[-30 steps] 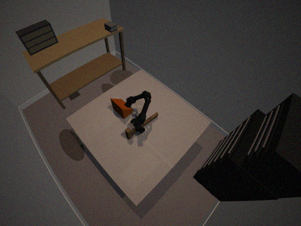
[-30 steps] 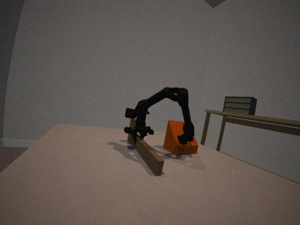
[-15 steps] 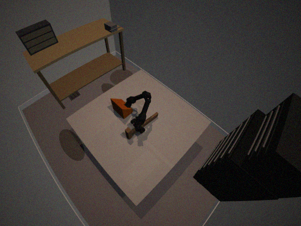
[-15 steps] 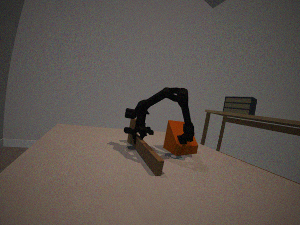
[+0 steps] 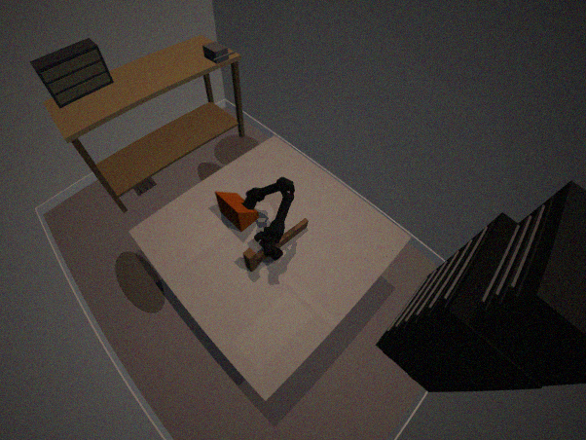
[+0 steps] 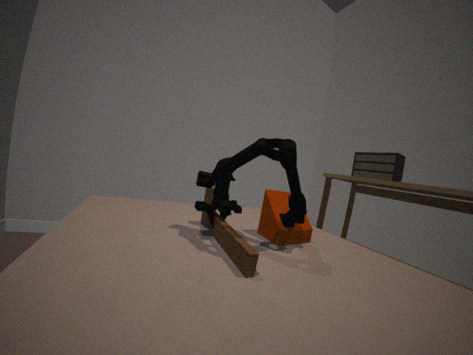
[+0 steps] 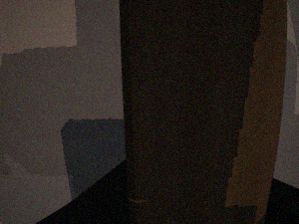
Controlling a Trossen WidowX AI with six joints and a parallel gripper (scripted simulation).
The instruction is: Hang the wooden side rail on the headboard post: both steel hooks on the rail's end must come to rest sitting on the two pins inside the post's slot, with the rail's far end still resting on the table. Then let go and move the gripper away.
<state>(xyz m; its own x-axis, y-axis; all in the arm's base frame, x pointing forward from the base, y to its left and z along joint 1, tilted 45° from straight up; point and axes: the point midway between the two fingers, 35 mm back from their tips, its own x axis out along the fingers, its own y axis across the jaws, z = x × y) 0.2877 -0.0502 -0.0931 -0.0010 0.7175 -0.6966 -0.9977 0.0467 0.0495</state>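
Right now my gripper tip is 1 cm past the headboard post, 12 cm to the left of it and 5 cm below it.
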